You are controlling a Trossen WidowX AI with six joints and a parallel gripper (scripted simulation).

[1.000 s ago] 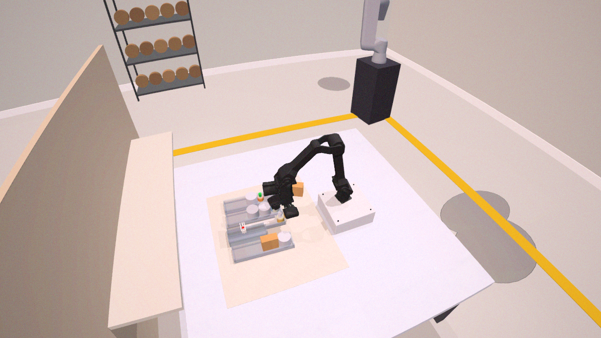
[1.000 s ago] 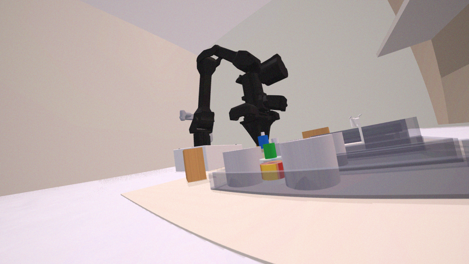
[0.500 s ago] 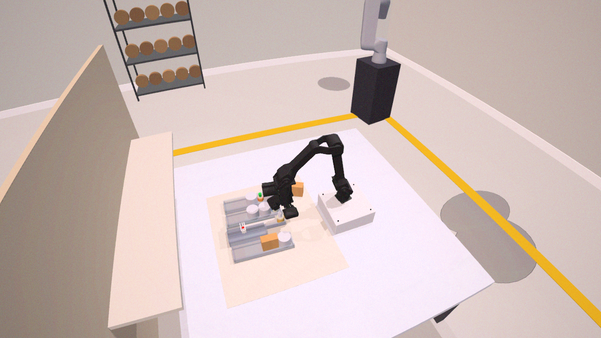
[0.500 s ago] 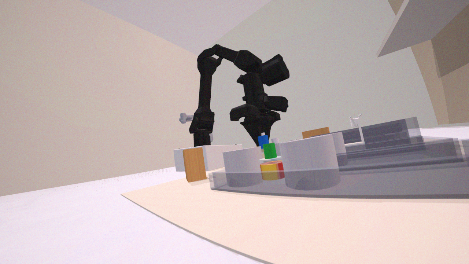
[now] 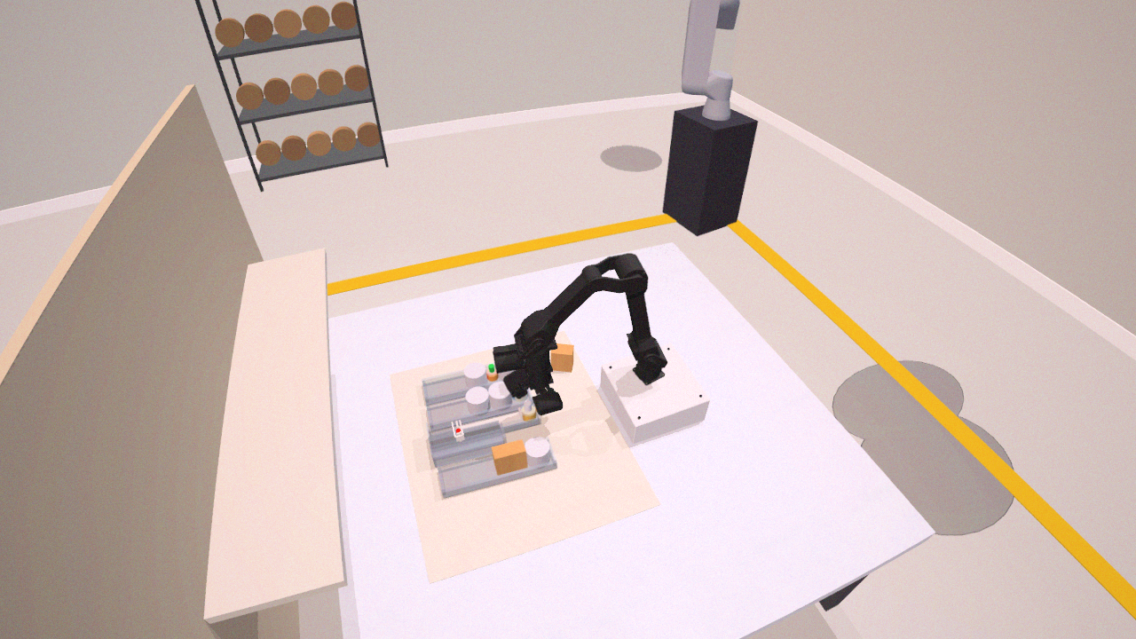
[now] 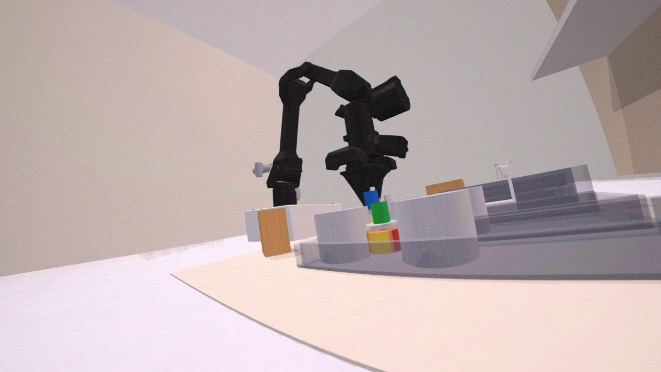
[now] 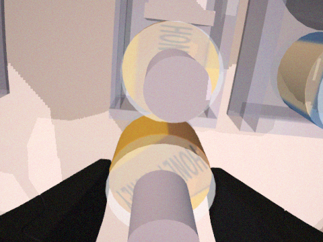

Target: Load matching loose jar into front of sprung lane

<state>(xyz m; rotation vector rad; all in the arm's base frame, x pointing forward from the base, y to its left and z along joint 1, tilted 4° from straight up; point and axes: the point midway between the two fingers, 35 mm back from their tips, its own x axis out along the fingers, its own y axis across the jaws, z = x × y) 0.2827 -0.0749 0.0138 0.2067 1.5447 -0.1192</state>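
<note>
My gripper tip is 18 cm short of the sprung lane, 1 cm to the left of it and 3 cm above it. From my gripper tip the other things lie so: red mark: 22 cm ahead, 1 cm to the right, 2 cm above.
</note>
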